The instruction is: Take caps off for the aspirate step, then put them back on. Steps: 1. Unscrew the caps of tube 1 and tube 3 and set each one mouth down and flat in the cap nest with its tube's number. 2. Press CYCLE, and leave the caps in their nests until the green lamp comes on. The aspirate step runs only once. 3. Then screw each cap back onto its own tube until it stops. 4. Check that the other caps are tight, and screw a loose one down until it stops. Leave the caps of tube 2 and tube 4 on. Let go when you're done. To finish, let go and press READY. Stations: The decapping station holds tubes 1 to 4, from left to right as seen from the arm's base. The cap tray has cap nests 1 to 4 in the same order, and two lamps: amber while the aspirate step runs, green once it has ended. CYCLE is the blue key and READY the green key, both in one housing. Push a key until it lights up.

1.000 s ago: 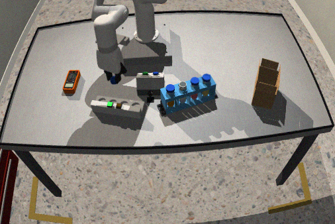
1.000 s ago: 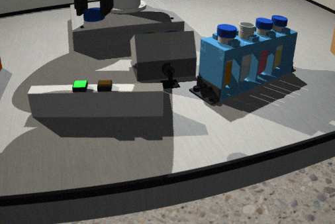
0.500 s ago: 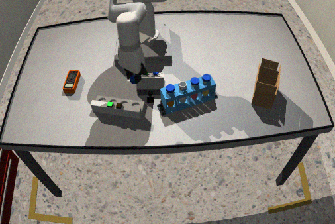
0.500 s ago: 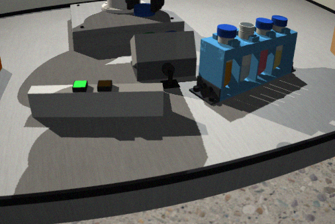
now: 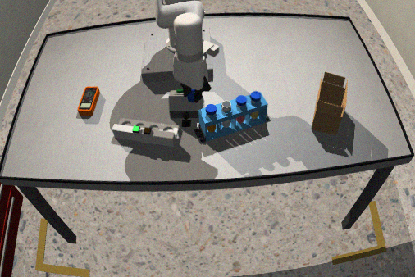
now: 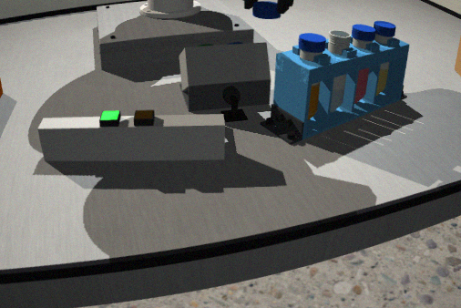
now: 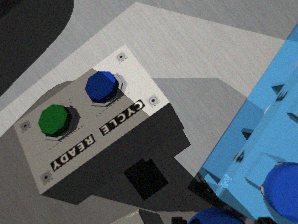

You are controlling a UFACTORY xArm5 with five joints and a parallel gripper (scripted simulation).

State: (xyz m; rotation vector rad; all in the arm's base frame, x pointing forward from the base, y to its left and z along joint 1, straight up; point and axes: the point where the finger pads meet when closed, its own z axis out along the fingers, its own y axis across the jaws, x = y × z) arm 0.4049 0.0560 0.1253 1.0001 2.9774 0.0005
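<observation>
The blue cap lies 15 cm to the left of my hand, 6 cm below it and 1 cm behind it. From my hand the other things lie so: blue key 11 cm below, 11 cm behind, 1 cm to the right; then green key 11 cm below, 11 cm behind, 5 cm to the right; then grey key housing 12 cm below, 9 cm behind, 3 cm to the right.
</observation>
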